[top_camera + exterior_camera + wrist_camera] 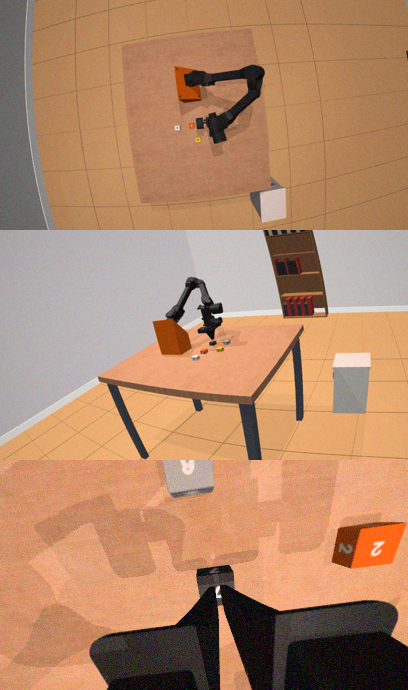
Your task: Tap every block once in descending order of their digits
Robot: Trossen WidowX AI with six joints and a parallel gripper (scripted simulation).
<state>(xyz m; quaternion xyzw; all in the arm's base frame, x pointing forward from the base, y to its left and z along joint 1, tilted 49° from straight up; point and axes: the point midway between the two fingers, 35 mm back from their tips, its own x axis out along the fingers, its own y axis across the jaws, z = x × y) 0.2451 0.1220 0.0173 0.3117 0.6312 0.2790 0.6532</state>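
Right now my gripper tip is 10 mm past the black block and 20 mm above it. The rest, counted from my gripper tip: orange block 10 mm ahead, 130 mm to the right, 20 mm below; yellow block 100 mm ahead, 100 mm to the right, 20 mm below; grey block 90 mm ahead, 10 mm to the left, 20 mm below.
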